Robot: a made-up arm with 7 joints.
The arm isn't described. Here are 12 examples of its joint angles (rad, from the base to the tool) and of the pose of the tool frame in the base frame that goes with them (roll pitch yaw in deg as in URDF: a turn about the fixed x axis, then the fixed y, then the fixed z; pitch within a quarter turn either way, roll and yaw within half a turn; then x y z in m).
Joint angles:
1: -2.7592 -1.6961 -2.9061 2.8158 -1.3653 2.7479 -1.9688
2: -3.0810 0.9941 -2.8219 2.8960 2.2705 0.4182 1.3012
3: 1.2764 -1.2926 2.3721 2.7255 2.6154 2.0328 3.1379
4: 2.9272 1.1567 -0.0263 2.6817 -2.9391 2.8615 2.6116
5: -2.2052 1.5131 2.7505 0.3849 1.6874 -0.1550 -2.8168
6: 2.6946 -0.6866 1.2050 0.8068 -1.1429 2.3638 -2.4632
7: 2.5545 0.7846 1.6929 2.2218 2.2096 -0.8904 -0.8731
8: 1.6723 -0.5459 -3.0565 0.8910 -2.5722 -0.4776 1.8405
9: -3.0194 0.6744 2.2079 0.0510 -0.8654 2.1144 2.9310
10: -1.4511 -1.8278 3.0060 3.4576 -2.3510 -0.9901 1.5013
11: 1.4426 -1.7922 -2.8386 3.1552 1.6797 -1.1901 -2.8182
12: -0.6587 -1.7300 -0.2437 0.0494 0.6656 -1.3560 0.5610
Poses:
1: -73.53 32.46 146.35 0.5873 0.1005 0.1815
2: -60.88 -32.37 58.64 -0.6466 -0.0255 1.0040
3: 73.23 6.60 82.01 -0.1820 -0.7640 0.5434
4: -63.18 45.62 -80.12 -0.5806 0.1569 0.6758
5: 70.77 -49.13 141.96 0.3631 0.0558 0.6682
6: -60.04 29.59 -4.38 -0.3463 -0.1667 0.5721
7: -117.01 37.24 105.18 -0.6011 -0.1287 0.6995
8: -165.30 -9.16 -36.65 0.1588 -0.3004 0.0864
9: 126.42 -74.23 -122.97 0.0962 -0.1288 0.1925
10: 140.35 -35.22 -164.36 -0.2109 0.6281 0.2560
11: 116.94 -13.92 -85.93 -0.2512 -0.5900 0.2316
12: -44.38 28.26 173.70 -0.0635 -0.1719 0.6954
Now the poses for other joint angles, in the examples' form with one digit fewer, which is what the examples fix.
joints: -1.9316 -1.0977 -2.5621 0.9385 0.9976 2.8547 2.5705
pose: 4.2 15.4 -3.9 -0.220 0.255 0.237
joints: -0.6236 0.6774 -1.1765 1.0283 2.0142 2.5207 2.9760
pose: 68.4 -27.4 114.8 0.085 -0.544 0.348
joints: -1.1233 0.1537 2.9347 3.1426 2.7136 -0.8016 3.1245
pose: -5.9 -38.7 -97.5 0.090 0.046 1.125
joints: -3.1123 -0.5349 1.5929 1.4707 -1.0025 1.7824 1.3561
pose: 91.7 -71.9 -104.1 0.015 -0.590 0.648
